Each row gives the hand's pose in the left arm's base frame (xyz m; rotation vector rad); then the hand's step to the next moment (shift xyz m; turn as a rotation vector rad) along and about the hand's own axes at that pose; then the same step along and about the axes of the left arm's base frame.
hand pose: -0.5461 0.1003 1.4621 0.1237 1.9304 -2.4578
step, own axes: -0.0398 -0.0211 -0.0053 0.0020 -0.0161 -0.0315
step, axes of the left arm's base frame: 0.0387 0.0087 0.0220 -0.0013 0.0345 0.0081
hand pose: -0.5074 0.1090 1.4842 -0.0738 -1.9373 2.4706
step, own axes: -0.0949 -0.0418 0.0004 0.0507 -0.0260 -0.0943
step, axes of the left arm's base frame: 0.0936 0.0068 0.0441 -0.0478 0.0993 0.0010
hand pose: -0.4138 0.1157 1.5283 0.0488 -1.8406 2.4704
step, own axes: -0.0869 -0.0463 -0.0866 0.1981 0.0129 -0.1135
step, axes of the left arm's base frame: 0.0907 0.0936 0.0141 -0.1973 0.1109 -0.0327
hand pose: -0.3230 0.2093 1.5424 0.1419 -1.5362 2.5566
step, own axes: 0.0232 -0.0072 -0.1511 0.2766 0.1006 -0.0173
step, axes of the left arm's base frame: -0.0217 0.1387 -0.0609 -0.2903 -0.0079 -0.0510
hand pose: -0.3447 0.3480 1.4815 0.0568 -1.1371 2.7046
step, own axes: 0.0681 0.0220 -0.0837 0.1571 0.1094 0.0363
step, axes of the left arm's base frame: -0.0674 0.0564 -0.0664 -0.1776 -0.0729 -0.0333
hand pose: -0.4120 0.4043 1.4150 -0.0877 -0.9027 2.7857
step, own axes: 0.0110 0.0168 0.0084 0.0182 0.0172 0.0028
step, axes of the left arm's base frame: -0.0148 -0.0157 -0.0029 -0.0212 -0.0112 -0.0076
